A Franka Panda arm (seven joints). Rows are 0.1 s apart.
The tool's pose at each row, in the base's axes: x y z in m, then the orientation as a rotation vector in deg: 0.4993, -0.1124, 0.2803, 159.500, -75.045, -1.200; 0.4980, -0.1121, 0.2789, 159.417, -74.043, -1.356; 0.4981, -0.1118, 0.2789, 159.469, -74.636, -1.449; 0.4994, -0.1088, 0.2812, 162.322, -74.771, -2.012; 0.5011, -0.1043, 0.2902, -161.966, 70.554, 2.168; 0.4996, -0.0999, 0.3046, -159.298, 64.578, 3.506; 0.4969, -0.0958, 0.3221, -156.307, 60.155, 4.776; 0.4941, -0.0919, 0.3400, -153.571, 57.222, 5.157
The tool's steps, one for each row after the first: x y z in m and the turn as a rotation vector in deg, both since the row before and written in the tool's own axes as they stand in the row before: -0.0011, 0.0007, 0.0014, -0.491, 0.137, -0.567; -0.0002, -0.0003, 0.0000, 0.243, -0.191, 0.331; -0.0014, -0.0028, -0.0025, 2.258, -1.413, -0.730; -0.0024, -0.0039, -0.0091, 4.111, -1.992, -2.440; -0.0049, -0.0025, -0.0141, 3.922, -2.814, -2.965; -0.0063, -0.0030, -0.0168, 3.618, -2.616, -2.042; -0.0070, -0.0042, -0.0167, 3.147, -1.709, -1.273
